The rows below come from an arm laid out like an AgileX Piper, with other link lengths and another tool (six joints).
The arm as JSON. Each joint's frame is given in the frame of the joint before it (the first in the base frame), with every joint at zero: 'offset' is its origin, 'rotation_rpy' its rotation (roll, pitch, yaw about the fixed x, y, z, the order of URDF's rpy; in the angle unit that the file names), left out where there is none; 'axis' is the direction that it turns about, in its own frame. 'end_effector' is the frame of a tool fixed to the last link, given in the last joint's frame.
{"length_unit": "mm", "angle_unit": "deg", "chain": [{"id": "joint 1", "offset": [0.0, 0.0, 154.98], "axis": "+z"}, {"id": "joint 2", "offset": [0.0, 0.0, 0.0], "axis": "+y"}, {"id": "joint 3", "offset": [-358.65, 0.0, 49.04], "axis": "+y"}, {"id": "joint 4", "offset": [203.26, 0.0, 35.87], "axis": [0.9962, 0.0, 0.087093]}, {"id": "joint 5", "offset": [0.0, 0.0, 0.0], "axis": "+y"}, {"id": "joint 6", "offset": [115.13, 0.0, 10.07], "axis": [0.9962, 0.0, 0.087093]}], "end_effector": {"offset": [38.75, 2.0, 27.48], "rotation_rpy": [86.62, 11.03, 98.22]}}
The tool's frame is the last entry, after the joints.
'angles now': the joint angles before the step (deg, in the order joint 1, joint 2, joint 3, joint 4, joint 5, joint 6). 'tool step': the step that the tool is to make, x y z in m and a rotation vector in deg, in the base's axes. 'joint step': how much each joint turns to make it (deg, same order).
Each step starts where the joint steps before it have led.
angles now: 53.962, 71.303, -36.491, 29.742, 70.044, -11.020
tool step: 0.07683, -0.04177, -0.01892, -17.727, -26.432, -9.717
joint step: -0.012, 0.576, 0.000, -33.287, -7.332, 25.291
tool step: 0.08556, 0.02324, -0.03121, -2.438, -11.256, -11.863
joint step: -7.153, 14.484, -0.342, -15.271, -17.218, 16.718
